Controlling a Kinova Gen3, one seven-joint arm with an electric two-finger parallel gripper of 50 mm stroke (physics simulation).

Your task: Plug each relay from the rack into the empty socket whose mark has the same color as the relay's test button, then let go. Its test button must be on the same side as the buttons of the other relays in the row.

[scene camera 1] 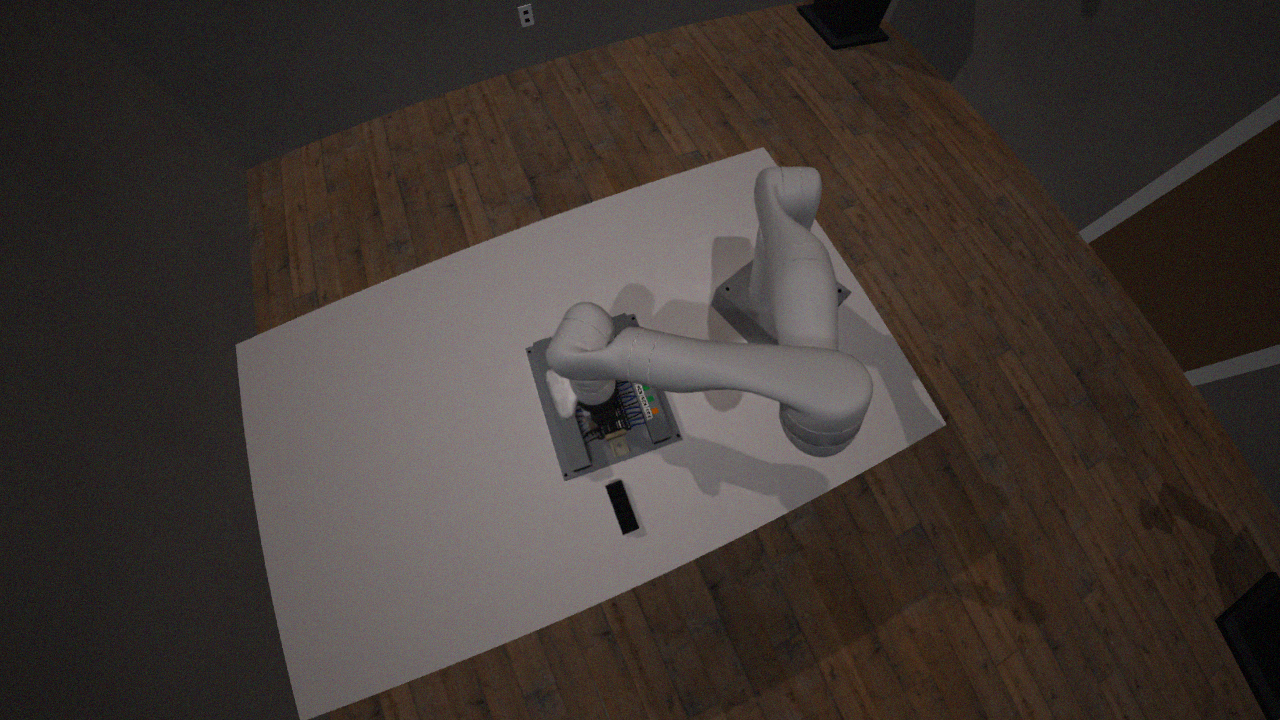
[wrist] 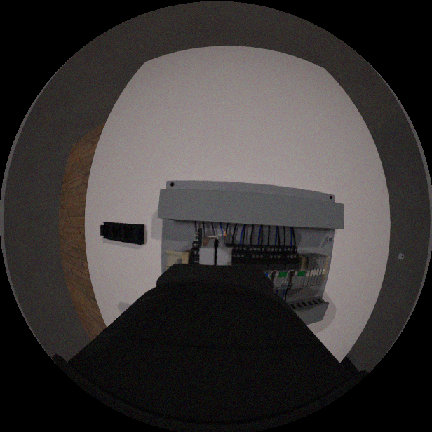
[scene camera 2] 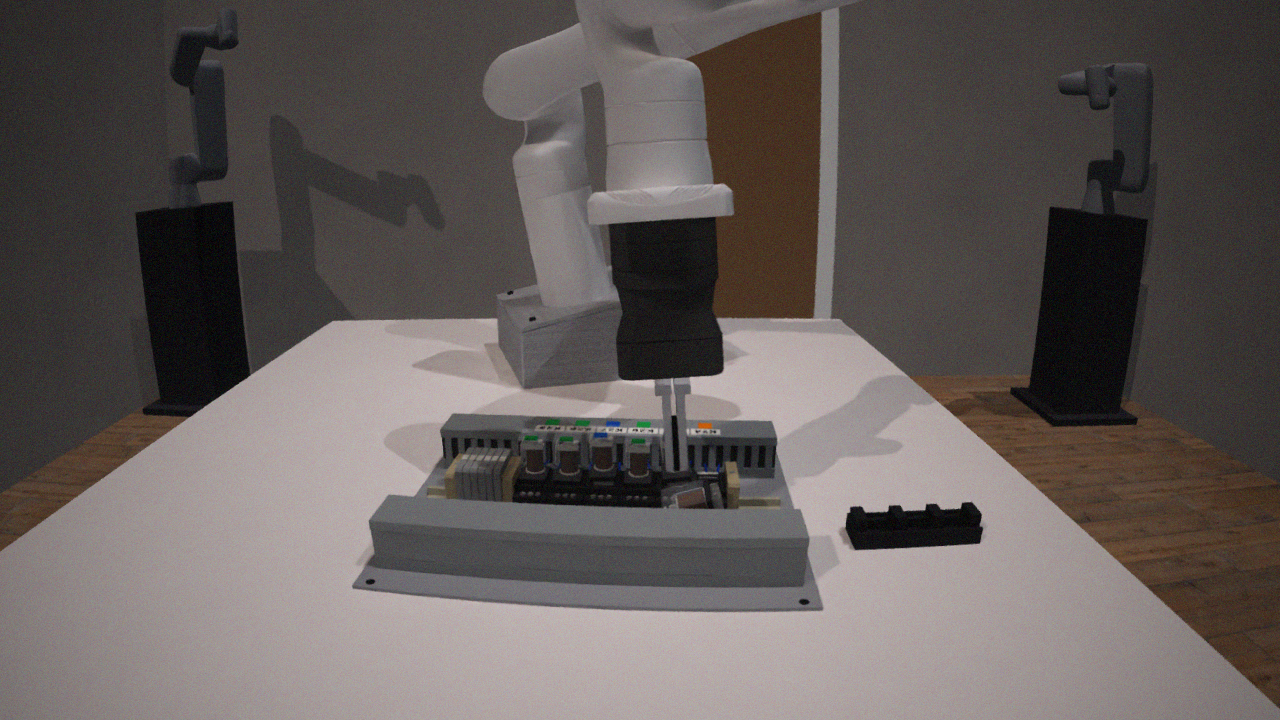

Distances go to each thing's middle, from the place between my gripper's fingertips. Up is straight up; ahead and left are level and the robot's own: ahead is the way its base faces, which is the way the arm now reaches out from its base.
My gripper is now 40 mm past the grey panel plate (scene camera 2: 572, 595), 60 mm to the left of it and 60 mm above it. Also, from my hand: black rack (scene camera 2: 931, 527): 190 mm to the left, 50 mm below.
